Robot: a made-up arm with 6 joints.
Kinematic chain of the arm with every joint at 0, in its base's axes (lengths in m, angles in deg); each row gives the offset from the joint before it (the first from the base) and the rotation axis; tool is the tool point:
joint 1: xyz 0 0 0.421 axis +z
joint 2: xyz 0 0 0 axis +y
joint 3: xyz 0 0 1.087 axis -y
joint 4: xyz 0 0 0 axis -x
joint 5: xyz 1.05 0 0 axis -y
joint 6: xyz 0 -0.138 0 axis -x
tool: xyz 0 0 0
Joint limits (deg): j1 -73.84..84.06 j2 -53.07..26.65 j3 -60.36..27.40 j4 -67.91..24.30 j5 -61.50..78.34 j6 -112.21..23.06
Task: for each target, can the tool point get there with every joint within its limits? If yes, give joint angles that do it. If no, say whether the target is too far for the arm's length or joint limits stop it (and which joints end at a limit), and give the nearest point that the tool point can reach.
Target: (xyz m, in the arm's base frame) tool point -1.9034 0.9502 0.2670
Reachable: no: joint limits stop it (at a limit: joint 1, joint 2, joint 4) | nearest point 0.1268 0.7169 0.3620 | short by 2.046 m
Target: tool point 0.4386 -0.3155 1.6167
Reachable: yes | joints -28.52 -27.14 -8.13 -60.55 66.69 -82.66
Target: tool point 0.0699 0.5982 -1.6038
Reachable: no: joint limits stop it (at a limit: joint 1, joint 2, joint 4) | nearest point 0.1063 0.5198 0.3355 | short by 1.941 m
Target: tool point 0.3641 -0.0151 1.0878
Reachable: yes | joints 19.67 -40.04 -48.09 -7.72 39.38 -19.09
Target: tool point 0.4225 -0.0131 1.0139
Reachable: yes | joints 9.88 -33.02 -44.69 -51.78 61.70 12.86
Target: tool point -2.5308 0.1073 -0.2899
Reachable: no: too far | nearest point 0.0169 -0.4882 0.3404 | short by 2.691 m
